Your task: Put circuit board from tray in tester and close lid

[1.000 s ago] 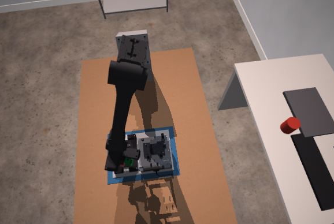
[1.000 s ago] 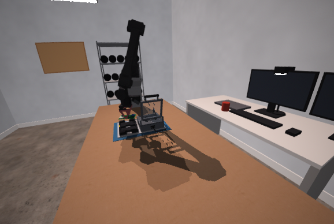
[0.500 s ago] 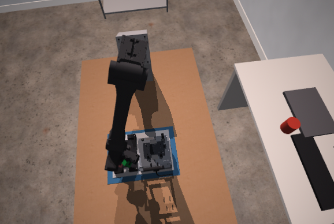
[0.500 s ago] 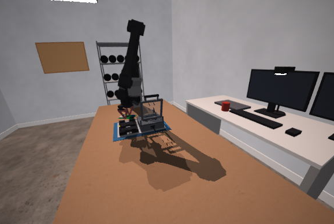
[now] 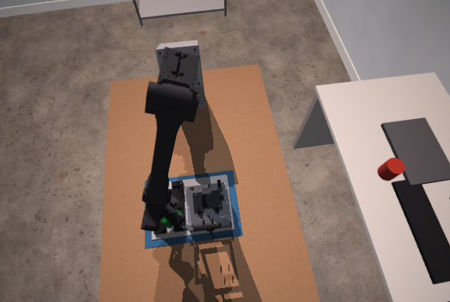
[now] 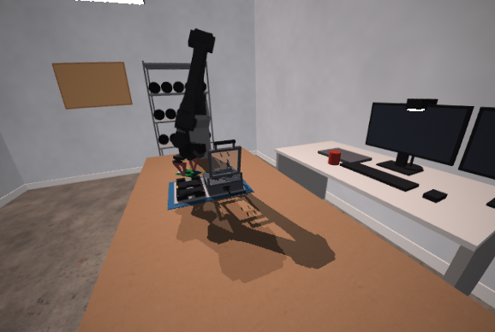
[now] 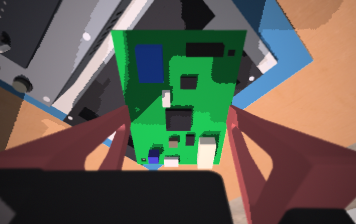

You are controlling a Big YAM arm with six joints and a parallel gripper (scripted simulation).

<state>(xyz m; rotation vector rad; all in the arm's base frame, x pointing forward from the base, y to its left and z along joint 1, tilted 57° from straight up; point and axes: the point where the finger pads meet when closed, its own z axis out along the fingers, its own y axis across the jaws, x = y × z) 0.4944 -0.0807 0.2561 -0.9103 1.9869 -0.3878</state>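
My gripper is now right at the green circuit board. Also, from my hand: clear lid: 17 cm to the left, 6 cm ahead, 6 cm above.
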